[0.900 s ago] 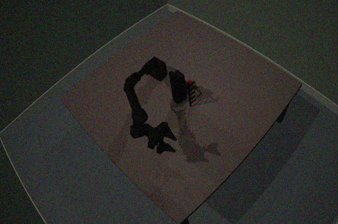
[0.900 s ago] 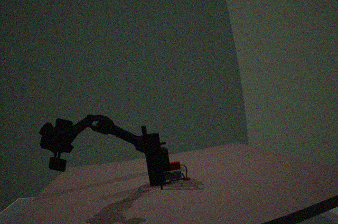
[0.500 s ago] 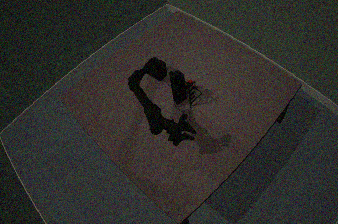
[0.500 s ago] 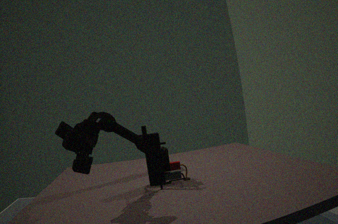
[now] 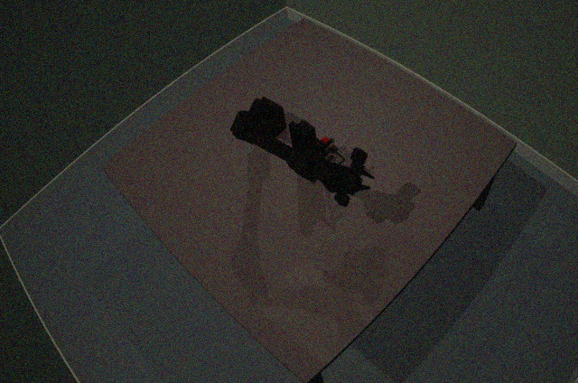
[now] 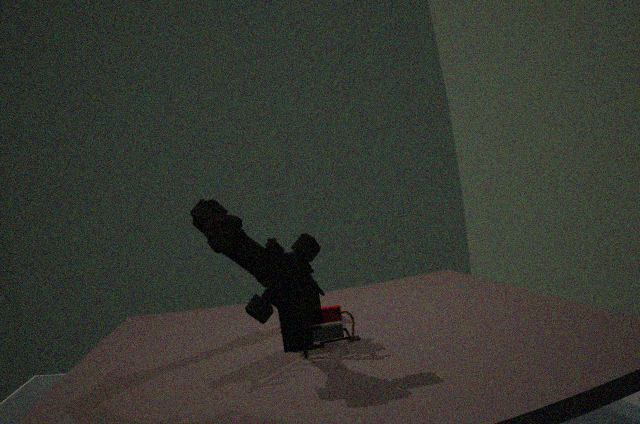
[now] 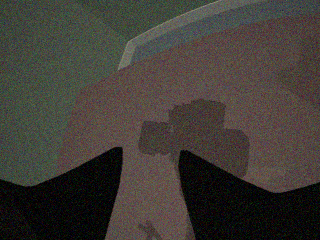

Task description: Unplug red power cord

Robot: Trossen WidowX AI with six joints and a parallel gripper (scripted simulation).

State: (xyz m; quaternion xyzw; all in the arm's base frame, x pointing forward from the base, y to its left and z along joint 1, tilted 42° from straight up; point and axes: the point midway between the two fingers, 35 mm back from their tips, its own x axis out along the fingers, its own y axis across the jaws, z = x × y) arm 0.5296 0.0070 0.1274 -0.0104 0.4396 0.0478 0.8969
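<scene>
The red plug is 28 cm behind my gripper tip, 8 cm below it and 6 cm to the left of it.
</scene>
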